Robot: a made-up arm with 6 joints.
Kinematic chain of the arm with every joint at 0, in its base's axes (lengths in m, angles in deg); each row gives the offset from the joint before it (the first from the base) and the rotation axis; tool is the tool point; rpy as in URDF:
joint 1: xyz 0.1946 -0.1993 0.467 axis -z
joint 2: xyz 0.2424 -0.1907 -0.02 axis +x
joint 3: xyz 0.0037 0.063 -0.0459 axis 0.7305 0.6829 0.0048
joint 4: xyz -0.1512 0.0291 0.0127 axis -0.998 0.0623 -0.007
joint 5: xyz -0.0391 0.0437 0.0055 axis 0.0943 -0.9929 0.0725
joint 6: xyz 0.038 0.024 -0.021 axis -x
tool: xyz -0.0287 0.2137 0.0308 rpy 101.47 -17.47 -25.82
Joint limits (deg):
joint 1: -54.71..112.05
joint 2: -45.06..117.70
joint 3: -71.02..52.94
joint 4: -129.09..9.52
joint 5: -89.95..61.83
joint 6: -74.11..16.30
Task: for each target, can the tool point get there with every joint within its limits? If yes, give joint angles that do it. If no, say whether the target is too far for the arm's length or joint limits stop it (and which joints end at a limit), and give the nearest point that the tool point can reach.
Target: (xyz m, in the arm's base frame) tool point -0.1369 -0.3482 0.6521
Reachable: yes | joints 76.54 60.07 14.80 -30.49 12.11 -53.85
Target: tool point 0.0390 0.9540 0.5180
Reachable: no: too far | nearest point 0.1660 0.1559 0.4772 | short by 0.809 m
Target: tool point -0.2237 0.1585 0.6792
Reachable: no: joint limits stop it (at a limit: joint 1, joint 2, joint 5) | nearest point -0.1767 0.0163 0.6334 | short by 0.157 m
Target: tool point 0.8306 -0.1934 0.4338
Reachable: no: joint limits stop it (at a limit: joint 1, joint 3) | nearest point 0.7491 -0.2250 0.4358 | short by 0.087 m
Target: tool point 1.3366 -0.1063 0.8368
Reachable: no: too far | nearest point 0.7346 -0.2563 0.6074 | short by 0.661 m
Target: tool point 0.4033 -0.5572 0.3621
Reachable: yes | joints -17.69 66.24 35.03 -97.46 15.83 -37.02
